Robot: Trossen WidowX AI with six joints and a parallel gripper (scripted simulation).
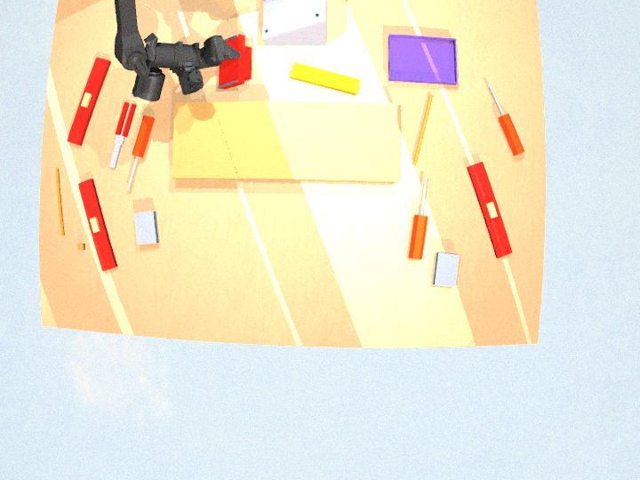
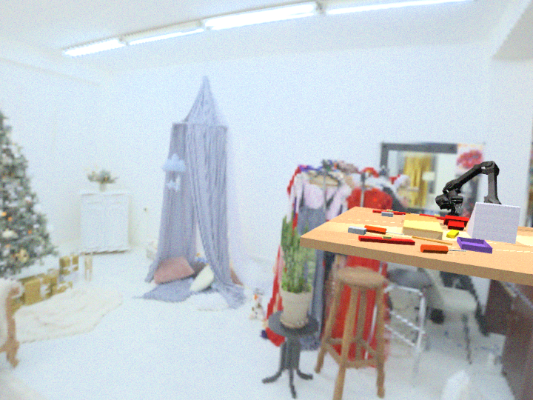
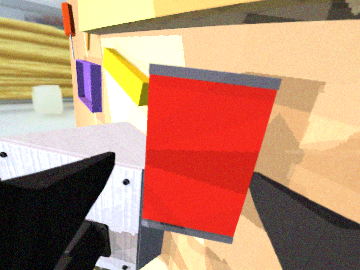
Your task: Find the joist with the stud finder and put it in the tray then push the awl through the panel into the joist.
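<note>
The red stud finder lies 4 cm below my gripper tip, 2 cm to the left of it and 1 cm behind it. Also, from my gripper tip: yellow block: 22 cm to the left, 5 cm below, 4 cm ahead; awl: 12 cm to the right, 5 cm below, 2 cm ahead; red two-handled tool: 29 cm to the right, 16 cm ahead, 6 cm below.
</note>
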